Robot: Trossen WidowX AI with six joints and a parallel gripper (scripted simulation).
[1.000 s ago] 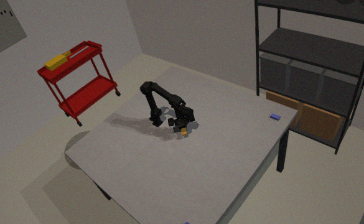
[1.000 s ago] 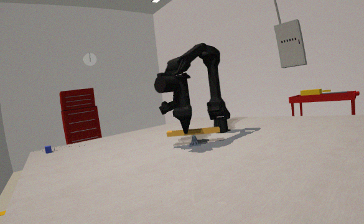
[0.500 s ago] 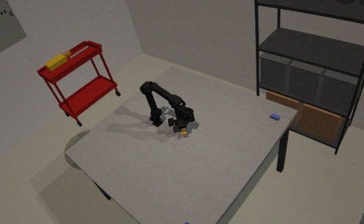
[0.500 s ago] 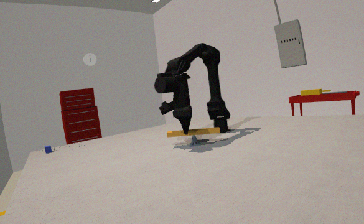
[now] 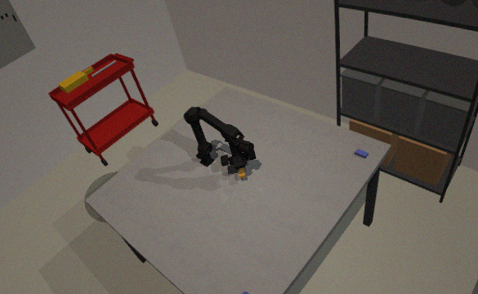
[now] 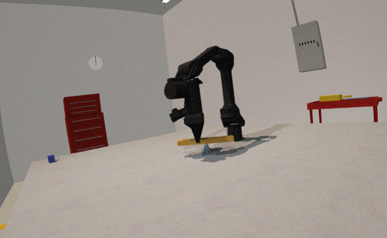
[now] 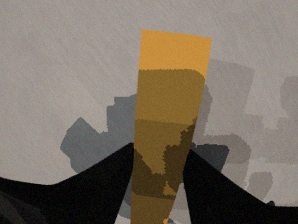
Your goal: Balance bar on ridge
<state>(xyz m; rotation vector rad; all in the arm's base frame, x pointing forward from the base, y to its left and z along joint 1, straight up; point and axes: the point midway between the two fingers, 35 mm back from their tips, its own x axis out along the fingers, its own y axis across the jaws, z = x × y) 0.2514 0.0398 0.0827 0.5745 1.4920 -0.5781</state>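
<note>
My gripper tip is 20 mm to the right of the bar and 20 mm past it. Round my gripper tip: blue block: 490 mm ahead, 460 mm to the left, 40 mm below.
</note>
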